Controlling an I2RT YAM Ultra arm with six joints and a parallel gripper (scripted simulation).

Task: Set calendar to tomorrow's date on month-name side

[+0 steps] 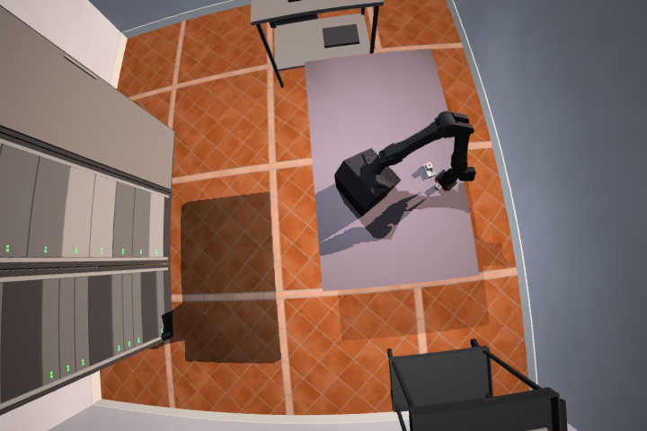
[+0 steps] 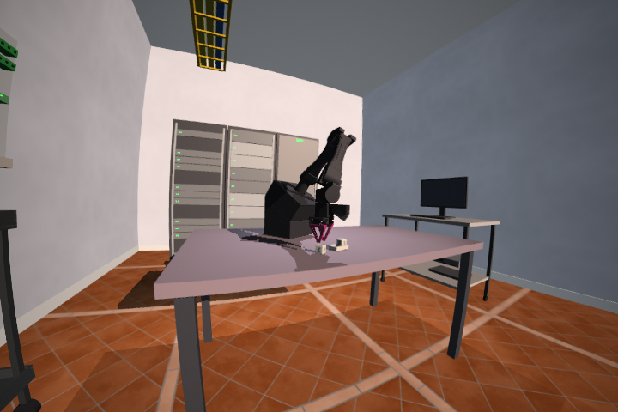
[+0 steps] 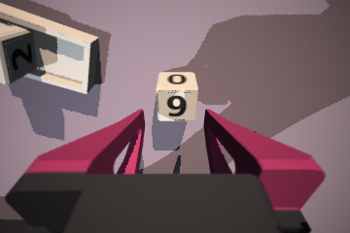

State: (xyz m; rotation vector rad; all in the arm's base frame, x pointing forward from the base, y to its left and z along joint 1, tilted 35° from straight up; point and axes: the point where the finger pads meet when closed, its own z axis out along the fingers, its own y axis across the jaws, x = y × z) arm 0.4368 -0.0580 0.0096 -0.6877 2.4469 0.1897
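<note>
Right now the cream digit cube is 40 mm below my hand. Round my hand: cream tray 100 mm to the left, 40 mm below, 30 mm behind.
</note>
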